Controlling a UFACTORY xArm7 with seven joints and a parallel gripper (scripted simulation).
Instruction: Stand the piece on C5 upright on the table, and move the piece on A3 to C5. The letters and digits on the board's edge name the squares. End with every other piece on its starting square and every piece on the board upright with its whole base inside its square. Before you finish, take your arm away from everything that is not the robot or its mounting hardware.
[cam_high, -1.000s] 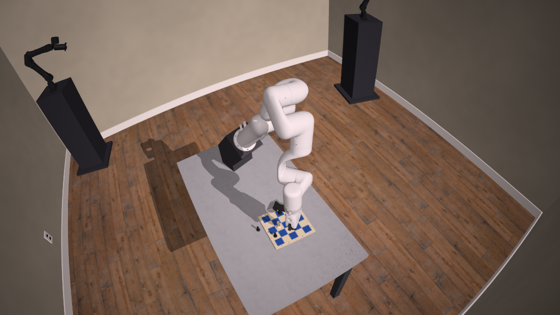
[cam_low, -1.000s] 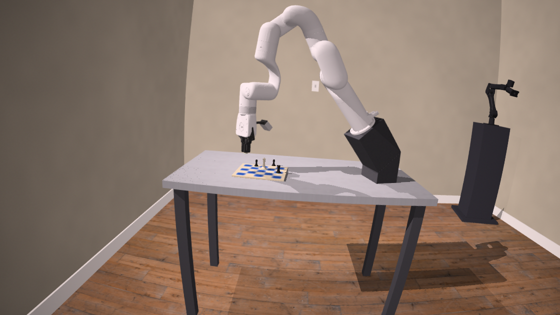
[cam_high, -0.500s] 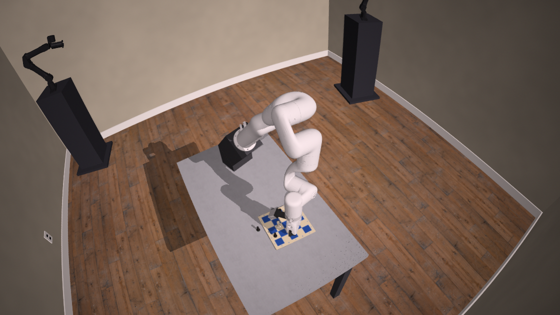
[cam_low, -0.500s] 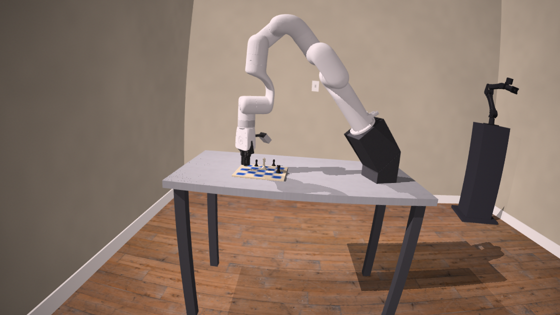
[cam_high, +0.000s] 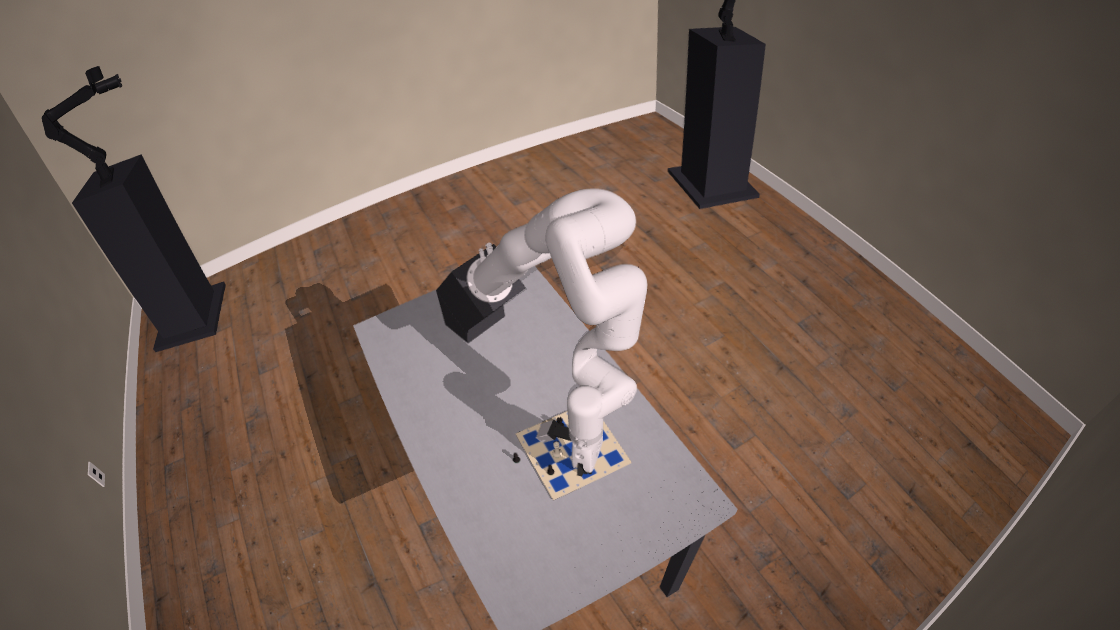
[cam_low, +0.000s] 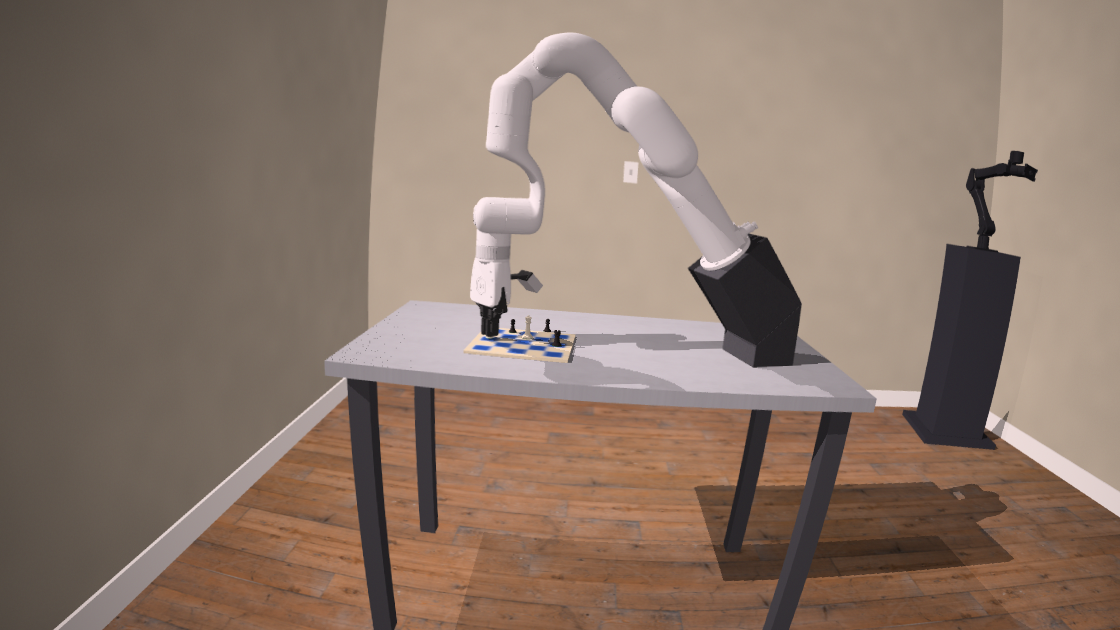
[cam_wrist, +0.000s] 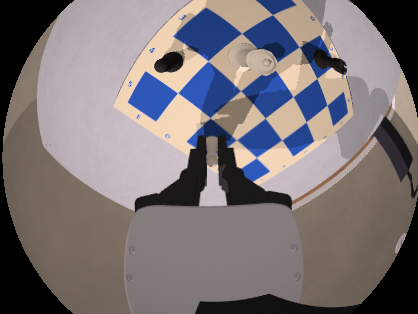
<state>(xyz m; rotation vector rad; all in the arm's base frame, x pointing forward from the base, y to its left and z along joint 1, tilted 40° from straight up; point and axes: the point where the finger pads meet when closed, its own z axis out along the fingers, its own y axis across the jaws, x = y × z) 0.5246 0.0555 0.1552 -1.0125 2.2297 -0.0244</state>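
Right now the white pawn is 1 cm below my hand. Also, from my hand: tall white piece (7 cm behind, 5 cm to the right); then chessboard (7 cm behind, 3 cm below, 1 cm to the right).
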